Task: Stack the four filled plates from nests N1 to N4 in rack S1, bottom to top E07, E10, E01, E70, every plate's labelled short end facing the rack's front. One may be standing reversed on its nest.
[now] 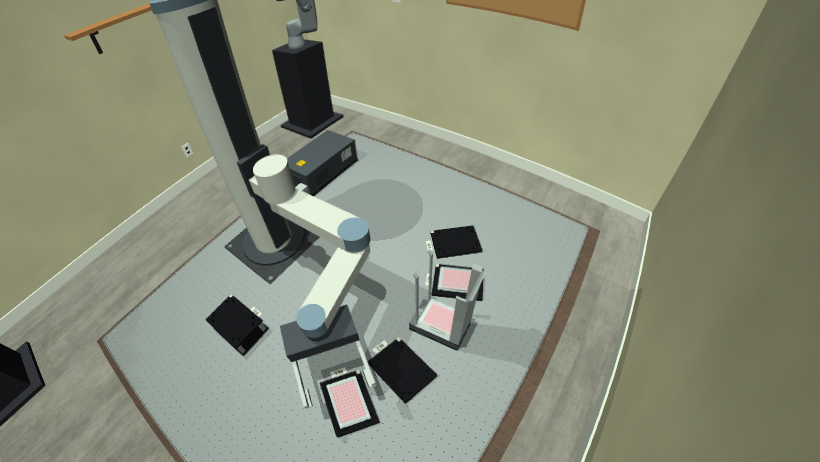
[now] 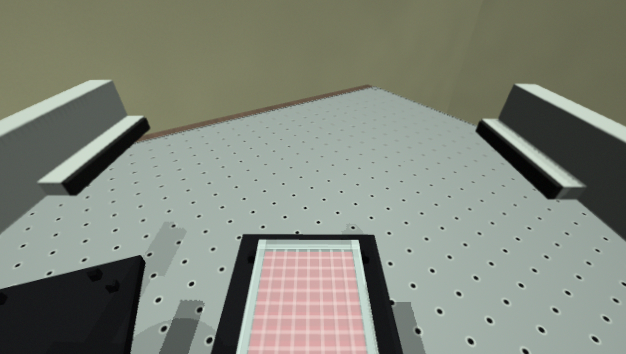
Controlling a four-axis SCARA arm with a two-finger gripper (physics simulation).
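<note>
My gripper (image 1: 339,391) (image 2: 313,105) is open wide and empty. It hangs above and at the near end of nest N1. A pink-gridded plate (image 1: 348,401) (image 2: 308,300) lies flat in the black nest N1 (image 1: 358,428) (image 2: 231,300); its code is not readable. Nest N2 (image 1: 403,370) (image 2: 65,315) beside it is empty. Rack S1 (image 1: 463,318) holds pink-filled plate material (image 1: 438,317) low inside; how many plates are there cannot be told. Behind the rack, another pink plate (image 1: 455,278) lies in a black nest (image 1: 442,294), partly hidden by the rack. The nest farthest back (image 1: 456,241) is empty.
A separate black block-like stand (image 1: 236,323) with a small label is at the left of the perforated board (image 1: 189,396) (image 2: 320,200). The robot column (image 1: 197,109) and a dark control box (image 1: 324,160) stand at the back. Rack S1 has upright posts and a tall panel.
</note>
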